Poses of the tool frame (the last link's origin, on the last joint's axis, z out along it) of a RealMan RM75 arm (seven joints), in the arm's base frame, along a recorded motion.
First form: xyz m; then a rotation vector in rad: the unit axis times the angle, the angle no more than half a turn.
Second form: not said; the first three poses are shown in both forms.
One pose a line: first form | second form
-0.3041 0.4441 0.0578 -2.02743 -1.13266 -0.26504 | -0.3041 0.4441 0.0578 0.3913 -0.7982 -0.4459 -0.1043
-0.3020 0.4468 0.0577 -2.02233 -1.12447 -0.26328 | -0.3020 0.4468 0.0577 0.3953 -0.7977 -0.4435 -0.1038
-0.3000 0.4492 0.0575 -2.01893 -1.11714 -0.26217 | -0.3000 0.4492 0.0575 0.3983 -0.7974 -0.4413 -0.1036
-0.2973 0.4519 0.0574 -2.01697 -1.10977 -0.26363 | -0.2973 0.4519 0.0574 0.4006 -0.7975 -0.4388 -0.1042
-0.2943 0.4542 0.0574 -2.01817 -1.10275 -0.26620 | -0.2943 0.4542 0.0574 0.4016 -0.7984 -0.4362 -0.1053
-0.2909 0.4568 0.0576 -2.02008 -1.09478 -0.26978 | -0.2909 0.4568 0.0576 0.4023 -0.7994 -0.4332 -0.1068
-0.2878 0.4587 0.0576 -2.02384 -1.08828 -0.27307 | -0.2878 0.4587 0.0576 0.4021 -0.8008 -0.4306 -0.1080
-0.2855 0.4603 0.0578 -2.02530 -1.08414 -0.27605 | -0.2855 0.4603 0.0578 0.4022 -0.8014 -0.4290 -0.1092
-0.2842 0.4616 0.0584 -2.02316 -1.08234 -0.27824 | -0.2842 0.4616 0.0584 0.4033 -0.8010 -0.4285 -0.1102
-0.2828 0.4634 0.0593 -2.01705 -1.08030 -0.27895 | -0.2828 0.4634 0.0593 0.4062 -0.7996 -0.4283 -0.1106
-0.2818 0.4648 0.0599 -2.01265 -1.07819 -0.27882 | -0.2818 0.4648 0.0599 0.4084 -0.7987 -0.4279 -0.1106
